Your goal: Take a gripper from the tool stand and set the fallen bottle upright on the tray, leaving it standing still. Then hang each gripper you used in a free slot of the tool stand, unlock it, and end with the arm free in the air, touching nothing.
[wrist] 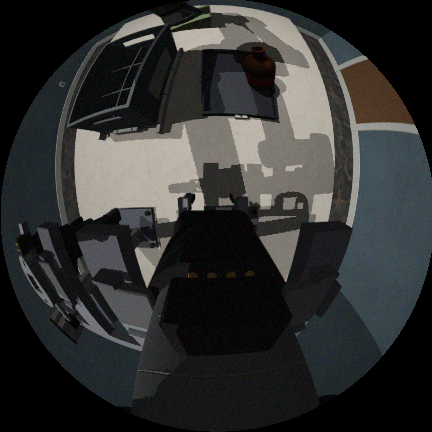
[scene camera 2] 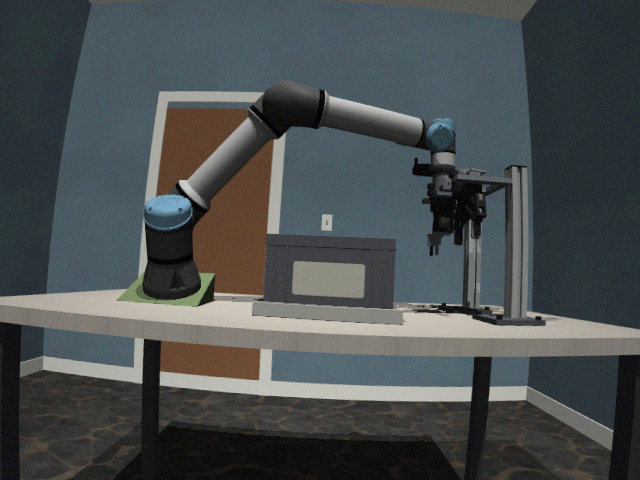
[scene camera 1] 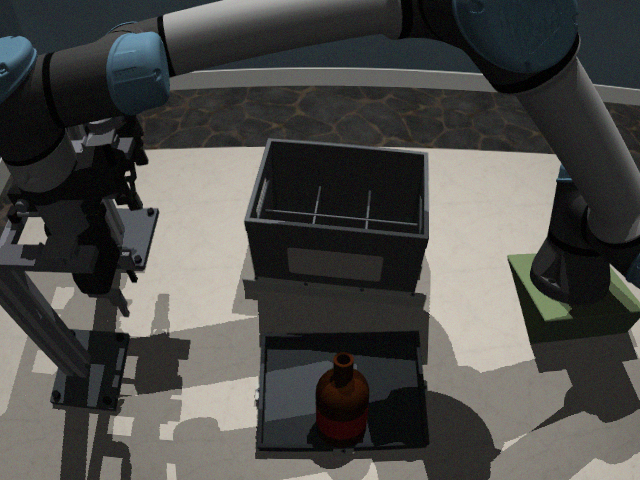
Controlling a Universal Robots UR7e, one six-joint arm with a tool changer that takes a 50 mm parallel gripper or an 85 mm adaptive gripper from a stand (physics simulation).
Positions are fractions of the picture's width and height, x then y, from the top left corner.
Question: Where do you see a black adaptive gripper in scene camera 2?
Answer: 0.74, 0.42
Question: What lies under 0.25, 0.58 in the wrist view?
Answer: A tool stand.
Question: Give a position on a black adaptive gripper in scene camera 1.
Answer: At 0.16, 0.28
